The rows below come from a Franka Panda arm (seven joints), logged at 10 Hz.
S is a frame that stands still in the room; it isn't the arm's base.
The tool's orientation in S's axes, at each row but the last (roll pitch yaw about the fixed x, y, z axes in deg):
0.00 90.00 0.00
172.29 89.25 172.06
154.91 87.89 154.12
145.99 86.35 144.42
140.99 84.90 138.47
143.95 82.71 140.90
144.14 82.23 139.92
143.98 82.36 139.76
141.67 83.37 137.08
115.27 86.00 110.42
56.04 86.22 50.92
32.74 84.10 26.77
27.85 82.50 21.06
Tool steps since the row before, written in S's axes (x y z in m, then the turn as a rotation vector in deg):
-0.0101 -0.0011 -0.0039 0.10 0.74 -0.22
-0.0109 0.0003 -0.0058 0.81 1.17 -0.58
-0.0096 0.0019 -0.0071 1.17 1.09 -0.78
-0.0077 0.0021 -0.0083 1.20 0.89 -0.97
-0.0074 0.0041 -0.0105 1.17 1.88 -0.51
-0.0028 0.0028 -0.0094 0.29 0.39 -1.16
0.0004 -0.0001 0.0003 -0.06 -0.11 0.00
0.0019 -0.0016 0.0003 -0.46 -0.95 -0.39
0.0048 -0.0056 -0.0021 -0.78 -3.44 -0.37
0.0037 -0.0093 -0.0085 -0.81 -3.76 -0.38
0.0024 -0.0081 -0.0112 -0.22 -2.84 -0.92
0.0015 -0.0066 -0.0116 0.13 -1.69 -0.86
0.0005 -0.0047 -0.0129 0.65 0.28 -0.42
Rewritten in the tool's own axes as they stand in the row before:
0.0039 -0.0011 -0.0101 0.22 0.74 0.10
0.0059 0.0002 -0.0108 0.57 1.17 0.81
0.0074 0.0017 -0.0094 0.76 1.09 1.18
0.0088 0.0016 -0.0073 0.94 0.89 1.23
0.0112 0.0032 -0.0068 0.54 1.90 1.12
0.0098 0.0019 -0.0020 1.15 0.32 0.39
-0.0003 0.0000 0.0004 0.00 -0.11 -0.05
-0.0006 -0.0014 0.0020 0.35 -1.01 -0.35
0.0012 -0.0053 0.0054 0.16 -3.51 -0.48
0.0078 -0.0095 0.0047 0.15 -3.83 -0.48
0.0109 -0.0085 0.0027 0.76 -2.89 0.00
0.0114 -0.0070 0.0012 0.79 -1.71 0.23
0.0126 -0.0054 -0.0004 0.51 0.33 0.56

